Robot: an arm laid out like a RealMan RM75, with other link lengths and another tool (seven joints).
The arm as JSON. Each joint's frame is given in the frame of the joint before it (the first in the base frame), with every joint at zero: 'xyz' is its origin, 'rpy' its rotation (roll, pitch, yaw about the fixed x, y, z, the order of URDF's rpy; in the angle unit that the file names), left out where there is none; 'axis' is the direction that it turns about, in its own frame. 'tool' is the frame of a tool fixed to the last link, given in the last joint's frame.
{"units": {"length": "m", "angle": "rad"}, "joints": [
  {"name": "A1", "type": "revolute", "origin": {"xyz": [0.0, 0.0, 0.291]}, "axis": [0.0, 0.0, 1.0]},
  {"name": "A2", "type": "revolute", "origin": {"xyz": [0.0, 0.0, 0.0], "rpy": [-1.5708, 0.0, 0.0]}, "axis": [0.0, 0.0, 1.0]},
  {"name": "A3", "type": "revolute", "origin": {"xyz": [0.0, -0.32, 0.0], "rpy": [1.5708, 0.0, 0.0]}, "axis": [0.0, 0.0, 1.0]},
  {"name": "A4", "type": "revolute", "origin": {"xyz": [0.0, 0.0, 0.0], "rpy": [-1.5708, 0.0, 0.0]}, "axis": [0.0, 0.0, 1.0]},
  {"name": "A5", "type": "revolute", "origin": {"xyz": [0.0, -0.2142, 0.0], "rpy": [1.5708, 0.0, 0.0]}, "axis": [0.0, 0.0, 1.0]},
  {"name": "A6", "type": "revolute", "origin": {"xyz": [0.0, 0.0, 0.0], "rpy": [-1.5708, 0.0, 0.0]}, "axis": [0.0, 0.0, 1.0]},
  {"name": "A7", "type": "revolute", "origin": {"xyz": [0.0, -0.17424, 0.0], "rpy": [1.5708, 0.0, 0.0]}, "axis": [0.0, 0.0, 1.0]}
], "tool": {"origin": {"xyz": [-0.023, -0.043, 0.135], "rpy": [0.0, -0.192, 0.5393]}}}
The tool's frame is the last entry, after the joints.
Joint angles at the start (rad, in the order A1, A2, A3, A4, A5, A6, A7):
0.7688 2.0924 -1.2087 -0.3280 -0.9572 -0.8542 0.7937
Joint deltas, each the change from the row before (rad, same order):
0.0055 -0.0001 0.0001 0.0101 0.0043 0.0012 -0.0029
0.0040 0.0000 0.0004 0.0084 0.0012 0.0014 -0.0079
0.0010 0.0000 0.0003 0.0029 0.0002 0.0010 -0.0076
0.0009 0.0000 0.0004 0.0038 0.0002 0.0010 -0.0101
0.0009 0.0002 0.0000 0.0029 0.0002 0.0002 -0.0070
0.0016 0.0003 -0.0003 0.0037 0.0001 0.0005 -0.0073
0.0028 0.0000 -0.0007 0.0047 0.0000 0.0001 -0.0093
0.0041 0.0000 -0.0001 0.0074 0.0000 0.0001 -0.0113
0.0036 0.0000 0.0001 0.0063 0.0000 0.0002 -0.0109
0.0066 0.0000 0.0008 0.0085 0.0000 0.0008 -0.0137
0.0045 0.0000 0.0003 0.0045 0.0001 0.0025 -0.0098
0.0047 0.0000 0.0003 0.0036 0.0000 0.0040 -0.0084
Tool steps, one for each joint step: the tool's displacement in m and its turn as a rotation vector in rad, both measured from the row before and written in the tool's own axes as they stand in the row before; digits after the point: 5 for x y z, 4 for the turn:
0.00147 -0.00036 0.00079 0.0025 0.0027 0.0027
0.00173 -0.00026 0.00041 0.0013 0.0040 -0.0043
0.00062 -0.00021 -0.00002 0.0004 0.0016 -0.0063
0.00092 -0.00033 -0.00019 0.0005 0.0022 -0.0082
0.00078 0.00014 -0.00001 -0.0005 0.0017 -0.0055
0.00106 0.00032 0.00018 -0.0007 0.0025 -0.0058
0.00101 0.00079 0.00053 -0.0021 0.0031 -0.0081
0.00150 0.00080 0.00066 -0.0020 0.0043 -0.0089
0.00117 0.00073 0.00060 -0.0019 0.0035 -0.0088
0.00097 0.00136 0.00150 -0.0031 0.0040 -0.0115
0.00035 0.00064 0.00117 -0.0011 0.0026 -0.0094
0.00012 0.00039 0.00134 -0.0001 0.0025 -0.0089

